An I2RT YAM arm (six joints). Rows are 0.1 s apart.
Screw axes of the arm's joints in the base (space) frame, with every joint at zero. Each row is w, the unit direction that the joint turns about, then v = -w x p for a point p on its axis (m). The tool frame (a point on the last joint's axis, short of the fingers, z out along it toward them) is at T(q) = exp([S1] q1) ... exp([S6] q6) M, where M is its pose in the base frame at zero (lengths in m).
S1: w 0 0 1 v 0 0 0
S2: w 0 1 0 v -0.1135 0 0.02
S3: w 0 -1 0 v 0.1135 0 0.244
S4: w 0 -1 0 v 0.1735 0 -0.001
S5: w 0 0 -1 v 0 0.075 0
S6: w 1 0 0 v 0 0.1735 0
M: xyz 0.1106 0 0.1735 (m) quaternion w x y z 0.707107 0 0.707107 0
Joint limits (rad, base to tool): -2.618..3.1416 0..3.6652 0..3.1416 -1.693..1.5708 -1.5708..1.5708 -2.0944..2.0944
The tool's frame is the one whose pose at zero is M.
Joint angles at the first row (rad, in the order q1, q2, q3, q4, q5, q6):
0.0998 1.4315 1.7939 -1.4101 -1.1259 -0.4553
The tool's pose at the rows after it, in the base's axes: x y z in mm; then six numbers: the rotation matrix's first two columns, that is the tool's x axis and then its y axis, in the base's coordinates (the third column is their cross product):
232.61 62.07 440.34 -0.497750 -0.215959 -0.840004 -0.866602 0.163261 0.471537
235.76 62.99 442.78 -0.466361 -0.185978 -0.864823 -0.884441 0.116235 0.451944
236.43 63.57 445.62 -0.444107 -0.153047 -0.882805 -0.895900 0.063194 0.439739
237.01 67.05 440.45 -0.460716 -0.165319 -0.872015 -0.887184 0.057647 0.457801
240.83 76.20 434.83 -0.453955 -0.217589 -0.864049 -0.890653 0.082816 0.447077
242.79 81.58 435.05 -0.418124 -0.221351 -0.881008 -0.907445 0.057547 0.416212
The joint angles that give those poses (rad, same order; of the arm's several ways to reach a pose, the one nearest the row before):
0.1196 1.4437 1.7878 -1.4056 -1.2583 -0.5286
0.1196 1.4475 1.7878 -1.3655 -1.3121 -0.5286
0.1196 1.4475 1.7874 -1.3391 -1.3731 -0.5281
0.1337 1.4487 1.7695 -1.3422 -1.3663 -0.5286
0.1703 1.4616 1.7653 -1.3319 -1.2972 -0.5339
0.1898 1.4666 1.7653 -1.3033 -1.3010 -0.5464

